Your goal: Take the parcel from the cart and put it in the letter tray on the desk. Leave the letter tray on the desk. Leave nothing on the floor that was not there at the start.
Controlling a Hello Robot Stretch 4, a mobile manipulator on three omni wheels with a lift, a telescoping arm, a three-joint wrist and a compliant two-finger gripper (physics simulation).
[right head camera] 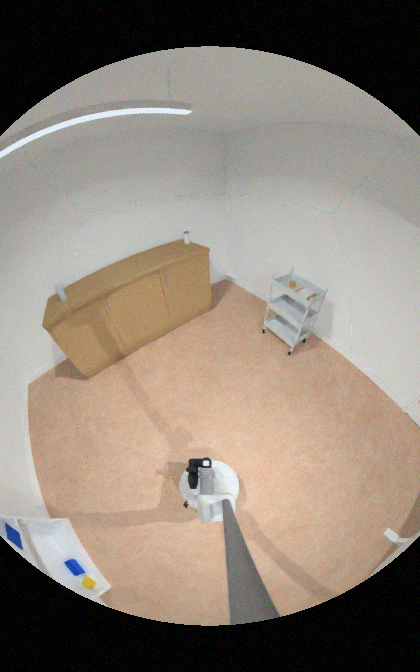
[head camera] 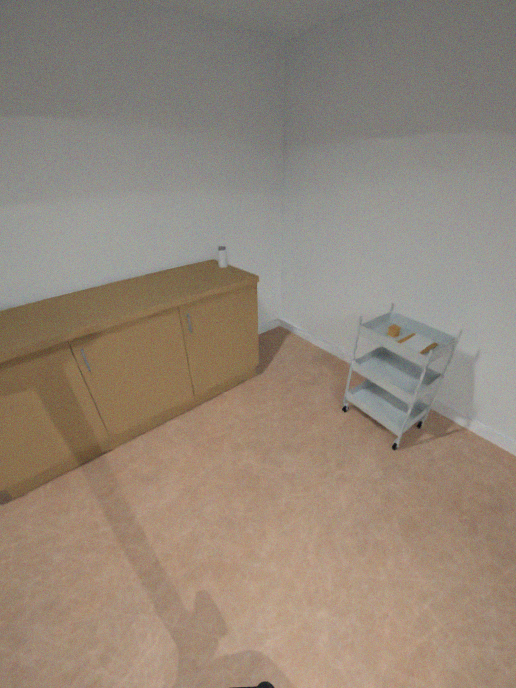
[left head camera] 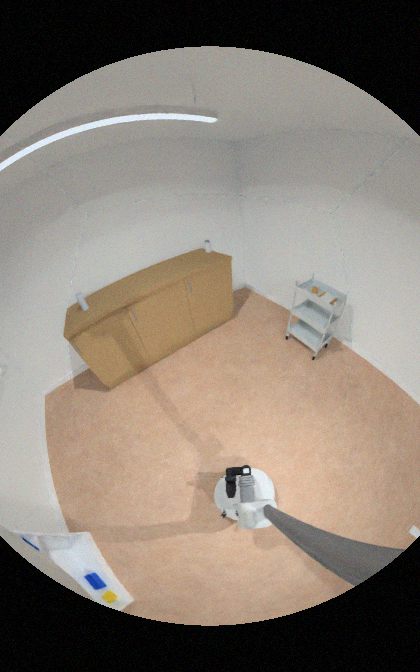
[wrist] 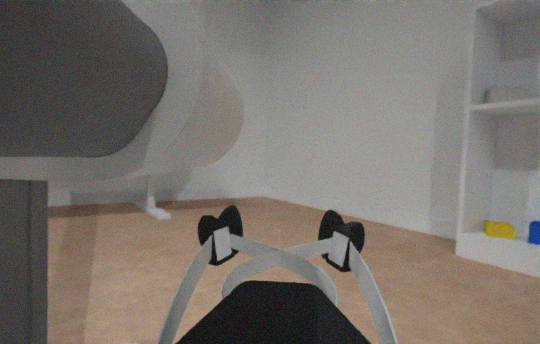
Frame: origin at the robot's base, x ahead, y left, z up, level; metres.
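Seen in the pictures: gripper, between the fingertips: (wrist: 280,227).
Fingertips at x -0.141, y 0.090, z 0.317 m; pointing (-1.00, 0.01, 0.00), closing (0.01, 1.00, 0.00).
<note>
Pixels of each thing's top centre, then the offset from my fingertips to it.
- small orange-brown box, centre of its top: (head camera: 394,326) dx +1.697, dy -0.978, dz +0.375 m
- yellow box, centre of its top: (wrist: 498,224) dx -1.138, dy +0.943, dz -0.199 m
The pale grey three-tier cart (head camera: 383,377) (left head camera: 312,312) (right head camera: 290,307) stands by the right wall. A small orange-brown box (head camera: 393,330) (left head camera: 315,290) (right head camera: 292,284), seemingly the parcel, sits on its top tray. Two flat orange-brown strips lie beside it, one near the middle (head camera: 407,337) and one further right (head camera: 429,348). In the wrist view my gripper (wrist: 280,227) is open, with nothing between its fingertips, above the floor and far from the cart. A white foot (wrist: 159,214), likely the desk's, shows behind it. The desk top and letter tray do not show.
A long wooden cabinet (head camera: 138,366) (left head camera: 165,320) (right head camera: 140,310) stands along the left wall, with a white canister (head camera: 222,257) on its far end. A white shelf unit (wrist: 465,165) with a yellow box (wrist: 499,229) stands right in the wrist view. Floor lies between me and the cart.
</note>
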